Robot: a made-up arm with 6 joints.
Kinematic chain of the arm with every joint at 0, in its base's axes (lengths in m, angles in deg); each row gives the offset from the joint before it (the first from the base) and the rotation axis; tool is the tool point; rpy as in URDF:
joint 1: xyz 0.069 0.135 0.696 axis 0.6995 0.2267 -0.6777
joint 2: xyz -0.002 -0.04 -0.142 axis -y
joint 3: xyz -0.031 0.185 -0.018 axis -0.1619 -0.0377 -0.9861
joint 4: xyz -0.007 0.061 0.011 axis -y
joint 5: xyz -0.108 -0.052 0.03 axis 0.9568 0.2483 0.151
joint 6: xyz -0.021 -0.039 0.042 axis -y
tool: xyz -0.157 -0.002 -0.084 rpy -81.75 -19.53 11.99
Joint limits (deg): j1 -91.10..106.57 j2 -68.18..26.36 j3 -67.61..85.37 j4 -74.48..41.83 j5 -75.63..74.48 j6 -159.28..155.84
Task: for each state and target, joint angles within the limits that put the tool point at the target. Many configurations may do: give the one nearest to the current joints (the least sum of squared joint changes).
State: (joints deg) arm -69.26 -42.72 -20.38 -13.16 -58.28 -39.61
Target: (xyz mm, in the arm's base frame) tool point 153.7 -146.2 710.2
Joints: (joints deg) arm -80.08 -12.70 -62.24 14.15 -59.70 -8.96
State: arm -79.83 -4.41 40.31 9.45 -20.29 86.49
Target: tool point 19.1 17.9 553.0
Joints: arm -71.19 -16.81 41.12 7.78 -35.15 98.91
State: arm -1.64 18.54 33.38 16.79 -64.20 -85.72
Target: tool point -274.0 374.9 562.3
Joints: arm -15.65 9.84 10.08 5.80 -46.83 -88.82
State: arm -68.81 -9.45 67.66 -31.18 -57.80 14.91
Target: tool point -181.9 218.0 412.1
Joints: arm -67.58 -17.21 84.80 -38.40 -56.30 16.62
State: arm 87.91 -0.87 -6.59 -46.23 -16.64 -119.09
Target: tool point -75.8 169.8 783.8
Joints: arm 69.84 12.21 -32.74 -4.14 17.17 -94.77
